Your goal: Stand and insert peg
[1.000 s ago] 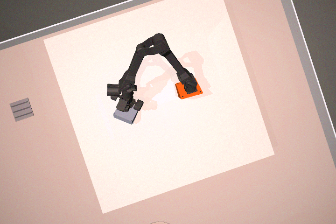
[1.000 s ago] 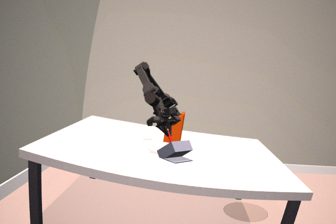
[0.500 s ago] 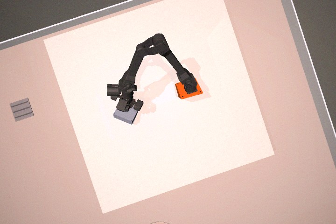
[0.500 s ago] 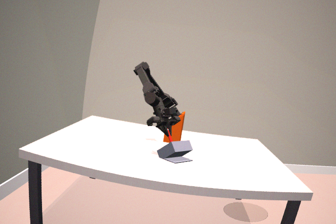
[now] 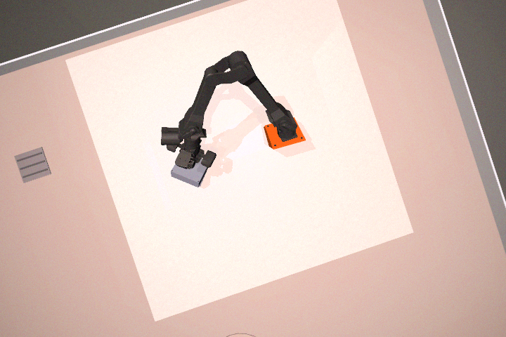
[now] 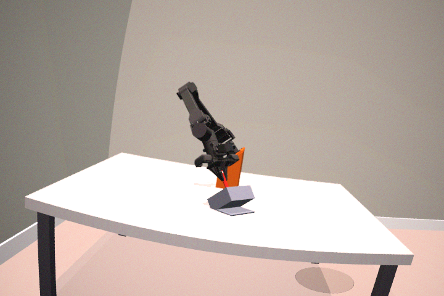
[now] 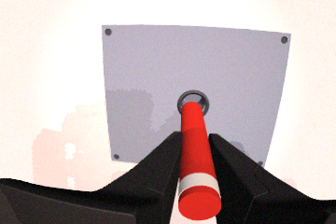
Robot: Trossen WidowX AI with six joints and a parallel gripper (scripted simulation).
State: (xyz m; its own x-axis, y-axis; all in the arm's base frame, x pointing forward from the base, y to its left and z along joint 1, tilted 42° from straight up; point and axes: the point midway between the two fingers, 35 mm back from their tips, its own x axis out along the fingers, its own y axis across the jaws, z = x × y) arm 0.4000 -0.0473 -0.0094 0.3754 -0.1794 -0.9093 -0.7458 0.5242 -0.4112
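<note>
Now: gripper tip 3 cm short of the grey sloped panel, 3 cm to the right of it and 6 cm above it. From my gripper tip the other things lie so: red peg (1 cm behind, 1 cm to the right, 1 cm above).
</note>
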